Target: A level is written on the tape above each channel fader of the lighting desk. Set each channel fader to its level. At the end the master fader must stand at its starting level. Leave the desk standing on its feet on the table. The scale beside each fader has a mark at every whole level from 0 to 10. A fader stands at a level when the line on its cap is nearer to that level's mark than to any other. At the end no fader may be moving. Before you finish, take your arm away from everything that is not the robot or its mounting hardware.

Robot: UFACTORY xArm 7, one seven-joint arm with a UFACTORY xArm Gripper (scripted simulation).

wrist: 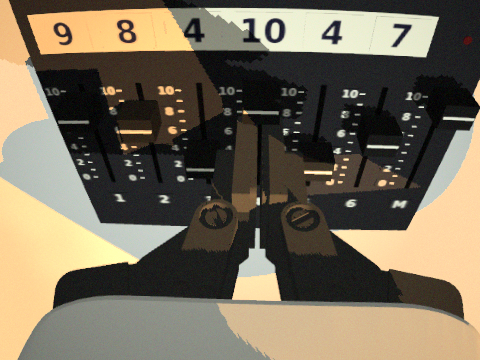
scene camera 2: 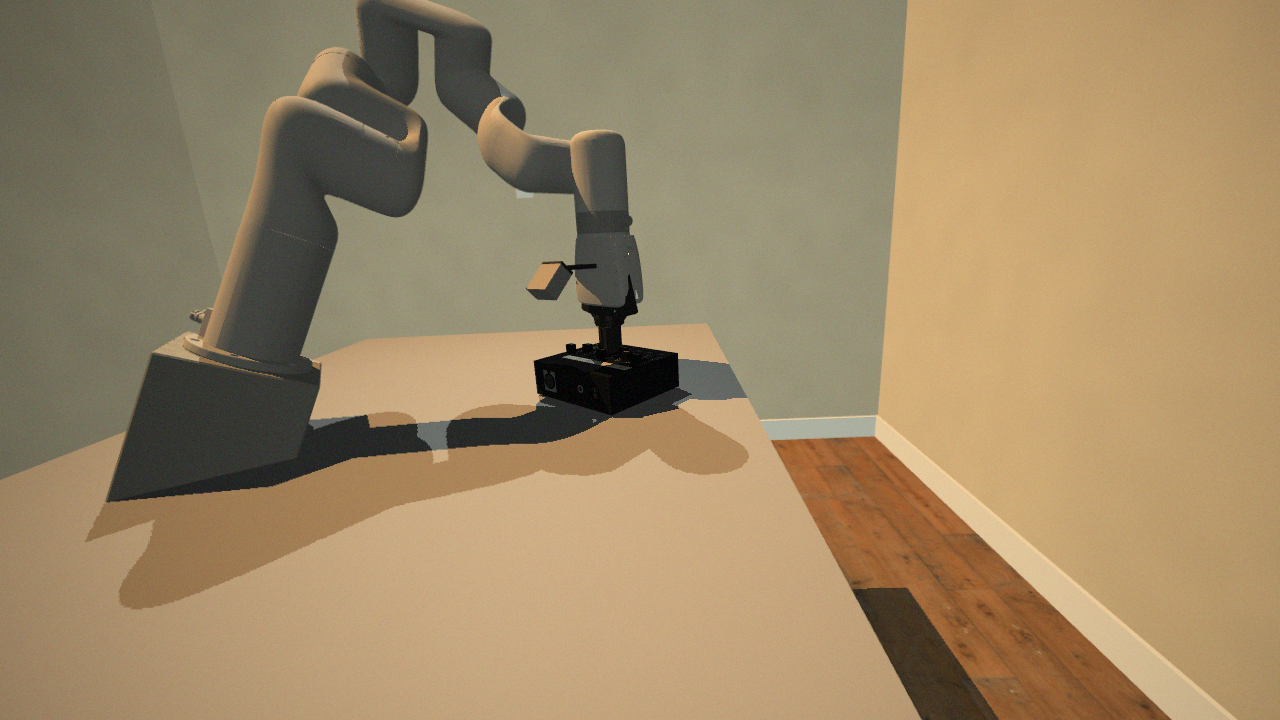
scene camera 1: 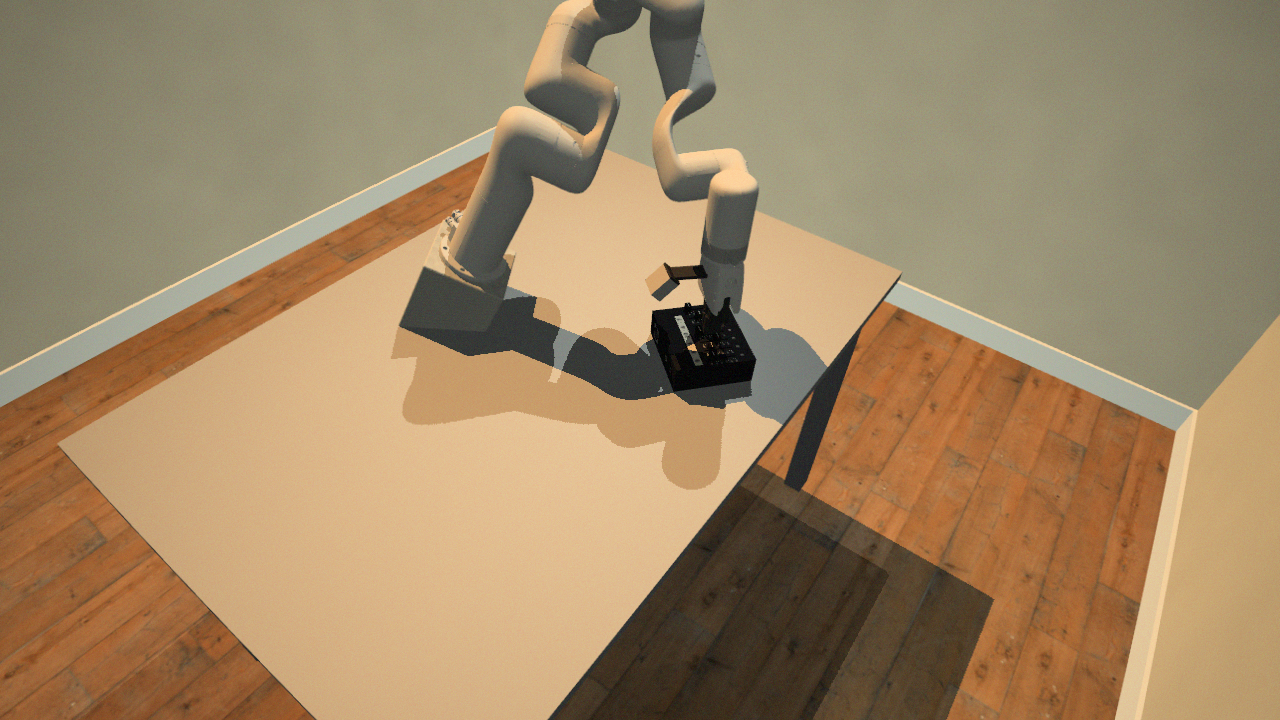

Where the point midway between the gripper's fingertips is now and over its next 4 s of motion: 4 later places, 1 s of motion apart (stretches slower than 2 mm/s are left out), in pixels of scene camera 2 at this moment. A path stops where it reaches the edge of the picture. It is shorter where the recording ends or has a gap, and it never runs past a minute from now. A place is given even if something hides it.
The gripper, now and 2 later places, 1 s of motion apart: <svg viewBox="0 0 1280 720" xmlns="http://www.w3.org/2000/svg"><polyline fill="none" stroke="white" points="611,351 613,335 610,294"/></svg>
